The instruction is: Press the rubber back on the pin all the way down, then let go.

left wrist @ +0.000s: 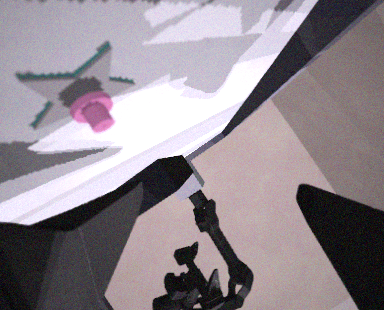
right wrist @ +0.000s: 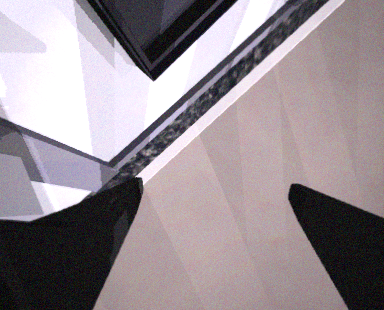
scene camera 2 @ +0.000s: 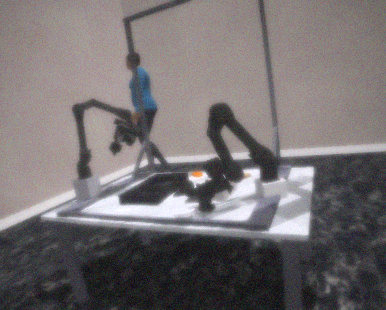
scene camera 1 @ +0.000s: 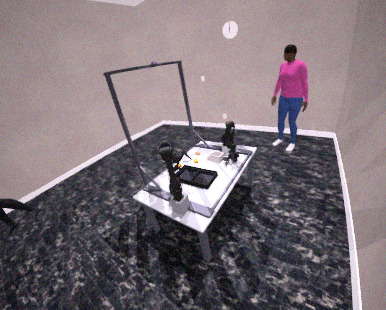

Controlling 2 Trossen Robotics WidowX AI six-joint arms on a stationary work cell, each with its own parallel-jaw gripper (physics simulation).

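Frame: origin at the left arm's base, x ahead, y left, z up, level; centimetres.
Where they show: left gripper, fingertip midpoint: (left wrist: 219, 189) (scene camera 2: 178, 199) (scene camera 1: 229, 163); right gripper, fingertip midpoint: (left wrist: 205, 254) (right wrist: 215, 187) (scene camera 2: 116, 149) (scene camera 1: 189, 165); left arm's base, link origin: (scene camera 2: 269, 179) (scene camera 1: 225, 144); right arm's base, link origin: (scene camera 2: 85, 177) (scene camera 1: 178, 197).
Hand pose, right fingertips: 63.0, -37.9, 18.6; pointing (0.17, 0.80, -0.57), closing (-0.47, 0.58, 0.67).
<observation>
Each offset is from my right fingertips to the top centre of the thing, as dx, dy, dz. "*": to the spot under its first point.
The pin is a grey star with teal edges {-31.1, +37.0, -24.8} (left wrist: 42, 86) in the left wrist view, lying on the white table at upper left. Its pink rubber back {* -31.1, +37.2, -24.7} (left wrist: 101, 119) has a round flange and a stub facing up; how far down it sits is hard to tell. My left gripper (left wrist: 219, 189) (scene camera 1: 231, 159) (scene camera 2: 192, 197) is open and empty, low over the table, with the pin off to the left of its fingers in the wrist view. My right gripper (right wrist: 215, 187) (scene camera 1: 185, 157) (scene camera 2: 116, 147) is open and empty, raised above the table. The pin cannot be made out in the scene views.
A black divided tray {-16.4, +0.5, -20.6} (scene camera 1: 192, 182) (scene camera 2: 137, 200) (right wrist: 152, 72) lies on the table between the arms. A pale box {* -39.3, +23.9, -19.8} (scene camera 1: 216, 157) stands near the left arm. Small orange things (scene camera 1: 196, 161) (scene camera 2: 197, 174) lie beyond the tray. A dark frame (scene camera 1: 119, 112) rises over the table.
</observation>
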